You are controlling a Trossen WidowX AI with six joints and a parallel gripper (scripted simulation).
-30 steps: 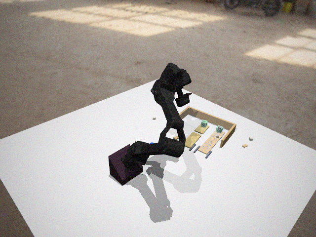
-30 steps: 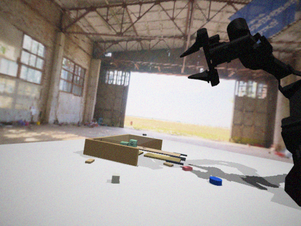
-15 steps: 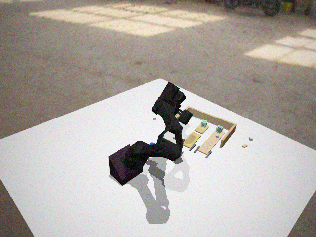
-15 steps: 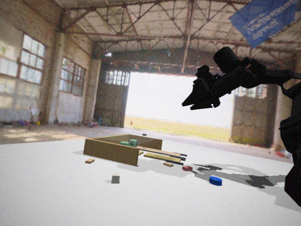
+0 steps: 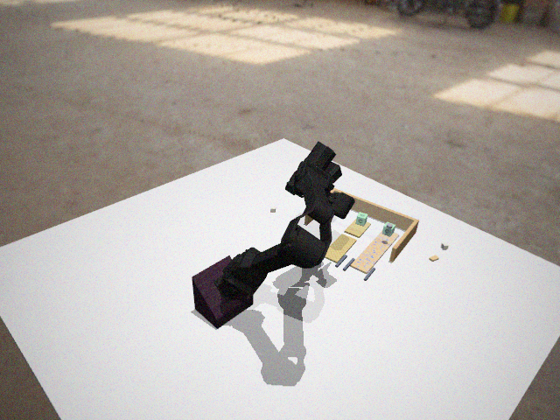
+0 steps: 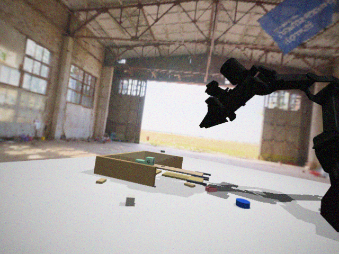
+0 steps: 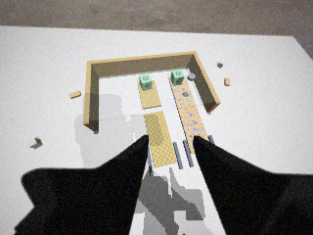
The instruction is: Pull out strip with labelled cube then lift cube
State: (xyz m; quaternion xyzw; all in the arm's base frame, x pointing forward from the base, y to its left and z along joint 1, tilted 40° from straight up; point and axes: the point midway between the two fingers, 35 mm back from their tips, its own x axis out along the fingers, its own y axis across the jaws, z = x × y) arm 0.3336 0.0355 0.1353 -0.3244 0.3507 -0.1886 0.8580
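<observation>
Now: gripper tip 12 cm short of the strip, 9 cm to the left of it and 18 cm above it. Also, from my gripper tip: grey disc 18 cm ahead, 9 cm to the right, 11 cm below; then blue disc 14 cm behind, 12 cm to the left, 18 cm below.
</observation>
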